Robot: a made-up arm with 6 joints. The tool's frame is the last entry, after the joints.
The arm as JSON. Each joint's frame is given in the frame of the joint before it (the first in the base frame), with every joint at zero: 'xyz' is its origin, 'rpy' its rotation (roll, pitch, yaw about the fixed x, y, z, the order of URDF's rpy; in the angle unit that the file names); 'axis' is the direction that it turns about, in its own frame. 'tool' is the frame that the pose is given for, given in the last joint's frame.
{
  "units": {
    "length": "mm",
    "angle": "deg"
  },
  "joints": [
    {
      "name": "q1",
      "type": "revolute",
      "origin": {
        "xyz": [
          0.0,
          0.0,
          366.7
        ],
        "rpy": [
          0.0,
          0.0,
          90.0
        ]
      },
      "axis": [
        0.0,
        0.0,
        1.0
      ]
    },
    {
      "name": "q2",
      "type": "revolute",
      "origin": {
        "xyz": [
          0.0,
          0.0,
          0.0
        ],
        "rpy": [
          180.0,
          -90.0,
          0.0
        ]
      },
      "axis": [
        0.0,
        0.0,
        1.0
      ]
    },
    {
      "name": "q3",
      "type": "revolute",
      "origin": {
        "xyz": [
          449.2,
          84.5,
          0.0
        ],
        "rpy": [
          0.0,
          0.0,
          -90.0
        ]
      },
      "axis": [
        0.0,
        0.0,
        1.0
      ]
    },
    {
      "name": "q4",
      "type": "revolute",
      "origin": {
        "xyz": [
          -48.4,
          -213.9,
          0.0
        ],
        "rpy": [
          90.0,
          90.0,
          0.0
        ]
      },
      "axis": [
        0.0,
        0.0,
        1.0
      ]
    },
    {
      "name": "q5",
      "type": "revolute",
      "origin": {
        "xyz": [
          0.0,
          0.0,
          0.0
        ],
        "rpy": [
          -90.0,
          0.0,
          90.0
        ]
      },
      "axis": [
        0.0,
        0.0,
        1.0
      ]
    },
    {
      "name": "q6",
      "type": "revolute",
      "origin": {
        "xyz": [
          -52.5,
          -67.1,
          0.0
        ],
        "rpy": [
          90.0,
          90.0,
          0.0
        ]
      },
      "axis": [
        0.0,
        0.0,
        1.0
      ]
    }
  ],
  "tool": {
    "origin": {
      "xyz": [
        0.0,
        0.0,
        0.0
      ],
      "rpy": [
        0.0,
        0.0,
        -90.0
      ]
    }
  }
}
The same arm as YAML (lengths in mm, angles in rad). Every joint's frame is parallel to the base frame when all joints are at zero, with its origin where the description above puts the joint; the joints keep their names.
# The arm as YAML. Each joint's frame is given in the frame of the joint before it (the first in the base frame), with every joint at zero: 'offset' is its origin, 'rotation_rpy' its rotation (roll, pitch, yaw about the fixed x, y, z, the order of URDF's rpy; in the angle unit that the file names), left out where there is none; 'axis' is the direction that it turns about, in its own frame. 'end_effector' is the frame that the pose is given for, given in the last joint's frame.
length_unit: mm
angle_unit: rad
chain:
  - id: q1
    offset: [0.0, 0.0, 366.7]
    axis: "+z"
  - id: q2
    offset: [0.0, 0.0, 0.0]
    axis: "+y"
  - id: q3
    offset: [84.5, 0.0, 449.2]
    axis: "+y"
  - id: q4
    offset: [48.4, 0.0, -213.9]
    axis: "-z"
  - id: q5
    offset: [0.0, 0.0, 0.0]
    axis: "+y"
  - id: q6
    offset: [52.5, 0.0, -67.1]
    axis: "-z"
end_effector:
  offset: [0.0, 0.0, 0.0]
  rotation_rpy: [3.1416, 0.0, 0.0]

